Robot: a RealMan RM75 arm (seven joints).
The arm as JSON. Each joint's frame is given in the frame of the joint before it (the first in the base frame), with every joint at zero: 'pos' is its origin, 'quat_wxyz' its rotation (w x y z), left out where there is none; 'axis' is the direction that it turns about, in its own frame. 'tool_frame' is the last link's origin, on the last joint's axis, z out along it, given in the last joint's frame.
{
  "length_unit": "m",
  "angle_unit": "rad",
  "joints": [
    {
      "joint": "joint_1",
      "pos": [
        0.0,
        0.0,
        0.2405
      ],
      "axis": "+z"
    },
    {
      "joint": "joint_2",
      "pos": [
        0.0,
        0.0,
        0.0
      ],
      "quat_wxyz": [
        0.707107,
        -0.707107,
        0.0,
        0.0
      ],
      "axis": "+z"
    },
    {
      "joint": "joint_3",
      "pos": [
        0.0,
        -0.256,
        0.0
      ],
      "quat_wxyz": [
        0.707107,
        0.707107,
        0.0,
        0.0
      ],
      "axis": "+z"
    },
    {
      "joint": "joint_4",
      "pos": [
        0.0,
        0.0,
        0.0
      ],
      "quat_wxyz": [
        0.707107,
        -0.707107,
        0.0,
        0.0
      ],
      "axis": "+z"
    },
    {
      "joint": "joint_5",
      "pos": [
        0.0,
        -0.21,
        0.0
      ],
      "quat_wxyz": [
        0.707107,
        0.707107,
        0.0,
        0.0
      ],
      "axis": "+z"
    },
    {
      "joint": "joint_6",
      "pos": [
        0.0,
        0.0,
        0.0
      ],
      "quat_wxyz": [
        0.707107,
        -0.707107,
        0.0,
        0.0
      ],
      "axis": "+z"
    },
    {
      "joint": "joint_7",
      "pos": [
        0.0,
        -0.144,
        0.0
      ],
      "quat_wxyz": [
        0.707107,
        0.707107,
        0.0,
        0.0
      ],
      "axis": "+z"
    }
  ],
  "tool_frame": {
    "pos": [
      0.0,
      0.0,
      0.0
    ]
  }
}
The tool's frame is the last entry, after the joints.
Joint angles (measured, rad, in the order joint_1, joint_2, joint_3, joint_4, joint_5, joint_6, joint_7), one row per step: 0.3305 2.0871 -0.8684 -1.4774 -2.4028 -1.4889 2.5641; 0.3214 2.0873 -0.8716 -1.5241 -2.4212 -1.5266 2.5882; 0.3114 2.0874 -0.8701 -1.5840 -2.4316 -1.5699 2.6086; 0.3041 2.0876 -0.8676 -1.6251 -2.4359 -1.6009 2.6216; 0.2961 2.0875 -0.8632 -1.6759 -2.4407 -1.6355 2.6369; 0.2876 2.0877 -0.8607 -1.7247 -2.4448 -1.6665 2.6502; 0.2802 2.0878 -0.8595 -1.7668 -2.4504 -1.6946 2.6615; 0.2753 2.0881 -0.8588 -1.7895 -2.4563 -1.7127 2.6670; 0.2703 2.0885 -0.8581 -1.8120 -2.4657 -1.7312 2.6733; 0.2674 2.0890 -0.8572 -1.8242 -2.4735 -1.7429 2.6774; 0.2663 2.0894 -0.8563 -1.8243 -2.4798 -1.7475 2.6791; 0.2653 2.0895 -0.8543 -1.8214 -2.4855 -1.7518 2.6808; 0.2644 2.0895 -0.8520 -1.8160 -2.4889 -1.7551 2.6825; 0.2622 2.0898 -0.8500 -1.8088 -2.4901 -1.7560 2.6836; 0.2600 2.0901 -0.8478 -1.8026 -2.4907 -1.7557 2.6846
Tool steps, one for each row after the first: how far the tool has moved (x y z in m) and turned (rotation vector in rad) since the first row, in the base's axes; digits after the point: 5 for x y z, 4 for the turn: -0.00323 -0.00539 0.00462 -0.0091 -0.0178 -0.0108; -0.00889 -0.01137 0.01159 -0.0115 -0.0357 -0.0114; -0.01282 -0.01596 0.01626 -0.0132 -0.0461 -0.0116; -0.01778 -0.02125 0.02244 -0.0104 -0.0603 -0.0109; -0.02256 -0.02650 0.02787 -0.0073 -0.0755 -0.0090; -0.02646 -0.03143 0.03216 -0.0065 -0.0908 -0.0091; -0.02789 -0.03481 0.03421 -0.0089 -0.1010 -0.0125; -0.02878 -0.03838 0.03627 -0.0113 -0.1132 -0.0195; -0.02881 -0.04067 0.03738 -0.0134 -0.1207 -0.0267; -0.02757 -0.04168 0.03735 -0.0162 -0.1231 -0.0351; -0.02579 -0.04267 0.03720 -0.0196 -0.1236 -0.0453; -0.02390 -0.04349 0.03677 -0.0234 -0.1212 -0.0553; -0.02172 -0.04431 0.03602 -0.0267 -0.1167 -0.0649; -0.01977 -0.04499 0.03551 -0.0282 -0.1124 -0.0732
